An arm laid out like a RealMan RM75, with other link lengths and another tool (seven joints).
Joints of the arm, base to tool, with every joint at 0 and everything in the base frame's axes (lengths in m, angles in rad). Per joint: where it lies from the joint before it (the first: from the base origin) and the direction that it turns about. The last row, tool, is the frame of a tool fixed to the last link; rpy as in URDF.
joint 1: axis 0 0 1 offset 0 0 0.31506
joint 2: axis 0 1 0 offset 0 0 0
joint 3: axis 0 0 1 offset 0 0 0.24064
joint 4: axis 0 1 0 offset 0 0 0
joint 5: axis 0 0 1 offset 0 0 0.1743
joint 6: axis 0 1 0 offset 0 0 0
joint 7: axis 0 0 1 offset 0 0 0.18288
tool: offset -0.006 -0.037 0.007 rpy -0.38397 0 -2.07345
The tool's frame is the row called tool.
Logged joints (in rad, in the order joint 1, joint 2, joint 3, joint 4, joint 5, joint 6, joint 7), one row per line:
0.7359, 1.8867, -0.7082, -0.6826, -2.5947, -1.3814, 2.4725
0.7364, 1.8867, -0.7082, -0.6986, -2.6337, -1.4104, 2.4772
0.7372, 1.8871, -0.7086, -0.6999, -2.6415, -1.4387, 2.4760
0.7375, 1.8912, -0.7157, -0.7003, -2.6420, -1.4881, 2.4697
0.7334, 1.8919, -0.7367, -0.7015, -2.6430, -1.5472, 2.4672
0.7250, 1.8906, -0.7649, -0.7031, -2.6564, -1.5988, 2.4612
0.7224, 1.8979, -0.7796, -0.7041, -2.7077, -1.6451, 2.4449
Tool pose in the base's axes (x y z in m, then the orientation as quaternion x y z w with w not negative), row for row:
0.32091, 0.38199, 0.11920, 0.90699, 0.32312, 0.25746, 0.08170
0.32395, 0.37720, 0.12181, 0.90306, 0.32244, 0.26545, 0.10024
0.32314, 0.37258, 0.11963, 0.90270, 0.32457, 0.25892, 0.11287
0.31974, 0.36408, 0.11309, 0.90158, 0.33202, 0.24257, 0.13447
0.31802, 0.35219, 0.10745, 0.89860, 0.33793, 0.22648, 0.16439
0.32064, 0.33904, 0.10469, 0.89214, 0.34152, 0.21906, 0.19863
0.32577, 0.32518, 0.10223, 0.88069, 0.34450, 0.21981, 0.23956
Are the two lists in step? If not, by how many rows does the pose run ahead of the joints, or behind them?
They are in step.
